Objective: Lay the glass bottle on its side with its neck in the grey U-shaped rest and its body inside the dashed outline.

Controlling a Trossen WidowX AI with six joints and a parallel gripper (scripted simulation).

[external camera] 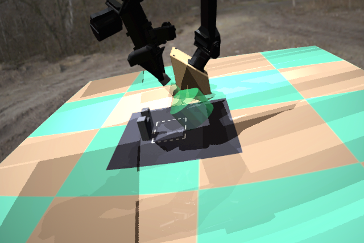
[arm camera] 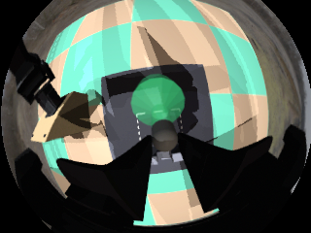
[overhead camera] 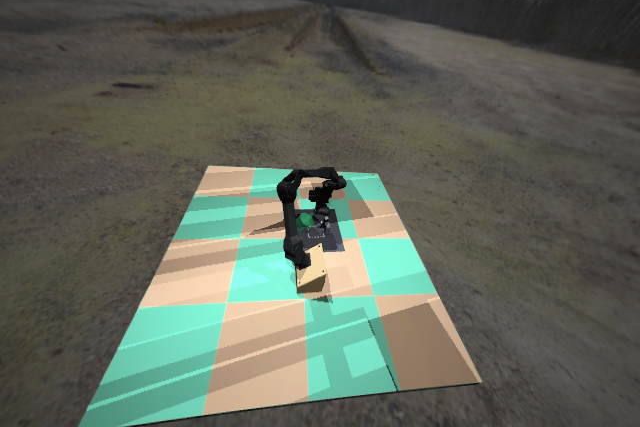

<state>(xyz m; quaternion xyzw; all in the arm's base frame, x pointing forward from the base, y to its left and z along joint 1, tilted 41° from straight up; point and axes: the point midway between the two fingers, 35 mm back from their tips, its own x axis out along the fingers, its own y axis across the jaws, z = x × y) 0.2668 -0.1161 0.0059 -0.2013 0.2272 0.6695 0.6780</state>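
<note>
Now: the green glass bottle 30 mm to the left of my gripper tip and 40 mm below it. Also, from my gripper tip: dark mat 150 mm below.
</note>
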